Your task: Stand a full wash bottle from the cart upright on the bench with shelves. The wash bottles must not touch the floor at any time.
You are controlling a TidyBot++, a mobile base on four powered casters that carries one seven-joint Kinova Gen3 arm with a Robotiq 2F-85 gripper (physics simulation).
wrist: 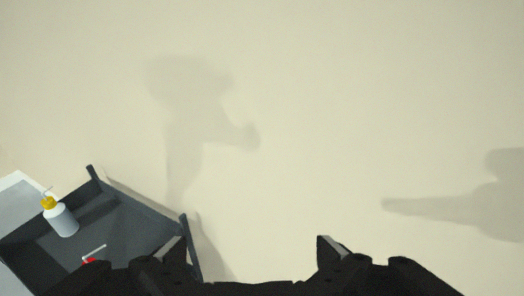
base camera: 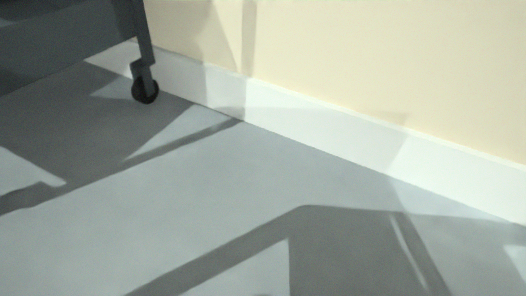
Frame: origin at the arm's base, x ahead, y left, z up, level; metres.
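Seen in the pictures: gripper, fingertip midpoint: [wrist: 252,251].
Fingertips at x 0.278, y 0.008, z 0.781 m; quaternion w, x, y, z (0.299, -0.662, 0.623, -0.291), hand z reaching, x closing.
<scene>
A point is followed by its place in that frame.
A dark grey cart [wrist: 131,207] @[x 0.695, y 0.450, z 0.272 m] [base camera: 55,47] @[x 0.465, y 0.281, z -0.236 m] stands at the left, by the wall. In the wrist view a white wash bottle with a yellow cap [wrist: 62,220] @[x 0.575, y 0.592, z 0.340 m] stands upright on its top tray. A second wash bottle shows by its red cap [wrist: 89,260] @[x 0.432, y 0.383, z 0.410 m] and pale spout; its body is hidden behind the gripper. How full the bottles are cannot be told. My gripper [wrist: 252,251] @[x 0.278, y 0.008, z 0.781 m] is open, with nothing between its fingers, to the right of the cart and the bottles. The bench with shelves does not show in either view.
A cream wall [base camera: 380,60] @[x 0.478, y -0.146, z -0.220 m] [wrist: 320,100] @[x 0.508, y -0.079, z 0.789 m] with a white baseboard [base camera: 310,120] @[x 0.494, y -0.076, z -0.343 m] runs behind the cart. One cart caster [base camera: 145,90] @[x 0.568, y 0.224, z -0.361 m] stands on the grey floor [base camera: 215,175] @[x 0.405, y 0.070, z -0.396 m] near the baseboard. Shadows of the arm fall on the wall and floor.
</scene>
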